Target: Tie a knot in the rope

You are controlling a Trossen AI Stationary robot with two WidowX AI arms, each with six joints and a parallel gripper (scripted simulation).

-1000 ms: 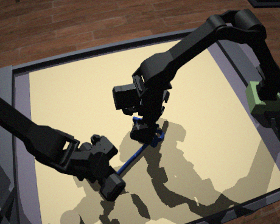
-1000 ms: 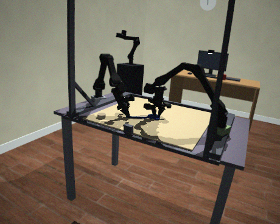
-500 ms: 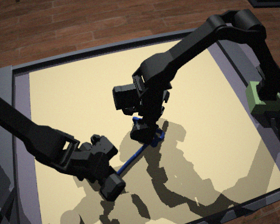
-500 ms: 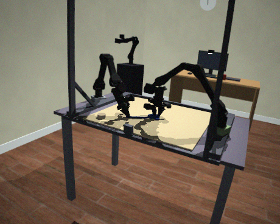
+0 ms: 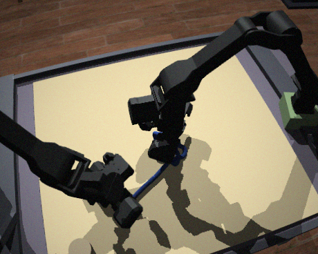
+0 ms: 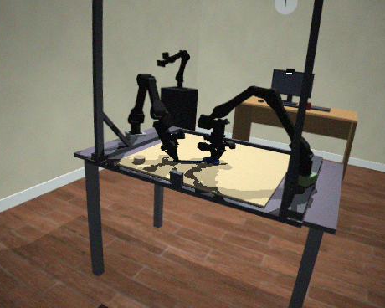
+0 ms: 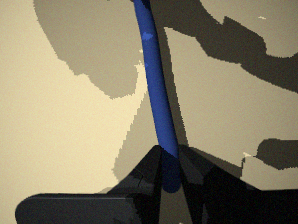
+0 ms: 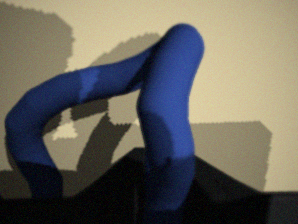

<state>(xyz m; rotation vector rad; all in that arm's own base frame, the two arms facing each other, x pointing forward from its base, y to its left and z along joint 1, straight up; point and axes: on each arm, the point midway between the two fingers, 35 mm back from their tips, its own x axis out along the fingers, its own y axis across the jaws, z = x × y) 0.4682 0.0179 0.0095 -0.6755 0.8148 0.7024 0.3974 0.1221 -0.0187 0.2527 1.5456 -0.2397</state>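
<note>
The tan mat lies 3 cm below my right hand, 2 cm to the left of it and 2 cm ahead of it.
</note>
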